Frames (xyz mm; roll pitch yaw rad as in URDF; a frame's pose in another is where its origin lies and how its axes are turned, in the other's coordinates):
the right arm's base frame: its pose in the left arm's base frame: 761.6 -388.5 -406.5 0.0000 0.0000 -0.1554
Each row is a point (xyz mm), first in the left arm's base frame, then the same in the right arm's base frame.
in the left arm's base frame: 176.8 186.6 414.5
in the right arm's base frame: -666.8 477.7 821.0
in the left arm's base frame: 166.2 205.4 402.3
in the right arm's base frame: -680.1 494.6 808.8
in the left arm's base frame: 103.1 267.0 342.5
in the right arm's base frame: -752.0 545.7 749.0
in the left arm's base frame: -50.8 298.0 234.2
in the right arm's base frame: -908.9 552.5 640.7
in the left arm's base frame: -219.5 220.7 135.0
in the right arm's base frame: -1063.6 450.0 541.5
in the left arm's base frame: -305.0 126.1 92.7
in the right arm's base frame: -1133.4 343.3 499.2
